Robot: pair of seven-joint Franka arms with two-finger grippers.
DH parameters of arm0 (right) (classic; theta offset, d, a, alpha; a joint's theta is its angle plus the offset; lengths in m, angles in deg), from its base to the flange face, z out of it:
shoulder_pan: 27.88 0.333 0 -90
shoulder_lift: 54.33 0 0 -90
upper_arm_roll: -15.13 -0.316 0.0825 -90
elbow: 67.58 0 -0.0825 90
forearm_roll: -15.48 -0.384 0 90
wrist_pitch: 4.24 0 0.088 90
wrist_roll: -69.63 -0.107 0 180
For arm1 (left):
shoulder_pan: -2.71 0.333 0 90
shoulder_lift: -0.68 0 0 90
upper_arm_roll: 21.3 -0.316 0.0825 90
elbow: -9.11 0 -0.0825 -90
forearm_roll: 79.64 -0.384 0 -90
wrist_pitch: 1.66 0 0.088 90
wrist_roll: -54.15 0.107 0 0
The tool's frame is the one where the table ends.
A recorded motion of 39 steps. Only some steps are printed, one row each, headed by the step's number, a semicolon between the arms.
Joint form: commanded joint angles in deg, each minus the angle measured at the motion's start. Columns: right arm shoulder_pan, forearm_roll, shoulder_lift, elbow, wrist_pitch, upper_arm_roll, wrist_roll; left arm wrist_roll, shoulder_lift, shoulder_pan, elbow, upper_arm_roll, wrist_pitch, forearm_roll.
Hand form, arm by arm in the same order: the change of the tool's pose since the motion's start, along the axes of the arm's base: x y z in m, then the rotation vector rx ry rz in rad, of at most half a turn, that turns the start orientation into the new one. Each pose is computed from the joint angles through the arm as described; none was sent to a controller.
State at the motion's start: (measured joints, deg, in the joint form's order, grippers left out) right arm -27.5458 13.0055 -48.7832 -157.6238 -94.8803 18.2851 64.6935; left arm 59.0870 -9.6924 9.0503 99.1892 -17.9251 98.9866 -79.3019
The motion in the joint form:
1: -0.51 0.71 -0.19 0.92 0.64 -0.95 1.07; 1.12 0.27 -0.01 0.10 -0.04 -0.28 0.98
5: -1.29 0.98 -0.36 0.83 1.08 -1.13 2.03; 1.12 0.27 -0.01 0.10 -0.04 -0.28 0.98
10: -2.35 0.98 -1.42 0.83 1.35 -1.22 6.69; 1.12 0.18 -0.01 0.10 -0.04 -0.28 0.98
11: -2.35 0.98 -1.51 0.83 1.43 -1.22 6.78; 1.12 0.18 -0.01 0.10 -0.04 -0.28 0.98
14: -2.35 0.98 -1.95 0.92 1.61 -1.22 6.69; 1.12 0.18 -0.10 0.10 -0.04 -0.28 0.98
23: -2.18 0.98 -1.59 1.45 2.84 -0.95 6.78; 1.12 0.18 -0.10 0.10 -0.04 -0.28 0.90
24: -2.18 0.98 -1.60 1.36 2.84 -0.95 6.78; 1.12 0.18 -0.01 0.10 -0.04 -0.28 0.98
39: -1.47 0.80 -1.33 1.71 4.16 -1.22 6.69; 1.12 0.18 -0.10 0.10 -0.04 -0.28 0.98
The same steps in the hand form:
1: -0.0009 0.0028 0.0085 -0.0094 -0.0083 0.0277; -0.0016 -0.0014 0.0017 -0.0164 0.0006 -0.0161
5: -0.0029 -0.0038 0.0089 -0.0120 -0.0023 0.0345; -0.0016 -0.0014 0.0017 -0.0164 0.0006 -0.0161
10: -0.0086 -0.0134 0.0191 -0.0061 -0.0189 0.0987; -0.0012 -0.0014 0.0007 -0.0166 0.0022 -0.0161
11: -0.0092 -0.0134 0.0199 -0.0059 -0.0191 0.1003; -0.0012 -0.0014 0.0007 -0.0166 0.0022 -0.0161
14: -0.0114 -0.0133 0.0248 -0.0065 -0.0251 0.0988; -0.0012 -0.0023 0.0007 -0.0166 0.0022 -0.0177
23: -0.0118 -0.0140 0.0238 -0.0047 -0.0068 0.0992; -0.0012 -0.0022 0.0007 -0.0153 0.0023 -0.0179
24: -0.0119 -0.0140 0.0232 -0.0045 -0.0054 0.0992; -0.0012 -0.0014 0.0007 -0.0166 0.0022 -0.0161
39: -0.0125 -0.0039 0.0216 0.0011 0.0158 0.1152; -0.0012 -0.0023 0.0007 -0.0166 0.0022 -0.0177

